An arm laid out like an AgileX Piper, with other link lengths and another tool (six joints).
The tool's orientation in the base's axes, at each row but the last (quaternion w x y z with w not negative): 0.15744, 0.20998, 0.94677, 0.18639; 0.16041, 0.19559, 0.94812, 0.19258; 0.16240, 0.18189, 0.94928, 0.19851; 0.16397, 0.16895, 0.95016, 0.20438; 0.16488, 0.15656, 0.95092, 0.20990; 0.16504, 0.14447, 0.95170, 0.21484; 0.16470, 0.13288, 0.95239, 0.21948; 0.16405, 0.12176, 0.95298, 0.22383; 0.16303, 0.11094, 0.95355, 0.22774; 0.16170, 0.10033, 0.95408, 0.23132; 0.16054, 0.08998, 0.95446, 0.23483; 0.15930, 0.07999, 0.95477, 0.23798; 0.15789, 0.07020, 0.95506, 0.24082
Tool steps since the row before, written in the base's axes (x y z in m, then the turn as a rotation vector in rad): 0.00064, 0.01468, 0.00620, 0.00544, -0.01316, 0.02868; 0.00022, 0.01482, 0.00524, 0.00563, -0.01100, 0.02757; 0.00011, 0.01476, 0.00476, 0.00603, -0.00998, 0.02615; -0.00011, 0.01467, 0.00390, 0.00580, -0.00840, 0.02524; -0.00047, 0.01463, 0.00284, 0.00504, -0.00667, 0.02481; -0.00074, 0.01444, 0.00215, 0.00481, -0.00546, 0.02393; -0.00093, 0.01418, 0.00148, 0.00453, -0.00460, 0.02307; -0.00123, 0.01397, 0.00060, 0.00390, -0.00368, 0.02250; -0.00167, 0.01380, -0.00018, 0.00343, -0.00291, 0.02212; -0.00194, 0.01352, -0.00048, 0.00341, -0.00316, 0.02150; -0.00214, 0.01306, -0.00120, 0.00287, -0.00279, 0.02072; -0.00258, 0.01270, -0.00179, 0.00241, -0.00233, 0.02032; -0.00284, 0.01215, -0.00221, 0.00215, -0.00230, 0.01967
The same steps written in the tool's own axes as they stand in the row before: 0.00478, 0.01518, -0.00101, -0.01700, 0.00278, -0.02699; 0.00502, 0.01490, -0.00002, -0.01598, 0.00420, -0.02530; 0.00483, 0.01473, 0.00060, -0.01558, 0.00456, -0.02359; 0.00485, 0.01431, 0.00148, -0.01454, 0.00546, -0.02236; 0.00509, 0.01380, 0.00247, -0.01312, 0.00658, -0.02168; 0.00512, 0.01333, 0.00310, -0.01227, 0.00718, -0.02058; 0.00508, 0.01283, 0.00370, -0.01151, 0.00748, -0.01963; 0.00524, 0.01224, 0.00444, -0.01051, 0.00791, -0.01903; 0.00553, 0.01171, 0.00504, -0.00975, 0.00834, -0.01857; 0.00553, 0.01135, 0.00524, -0.00964, 0.00783, -0.01816; 0.00554, 0.01063, 0.00574, -0.00884, 0.00773, -0.01754; 0.00580, 0.01004, 0.00606, -0.00820, 0.00790, -0.01716; 0.00582, 0.00939, 0.00621, -0.00777, 0.00760, -0.01669
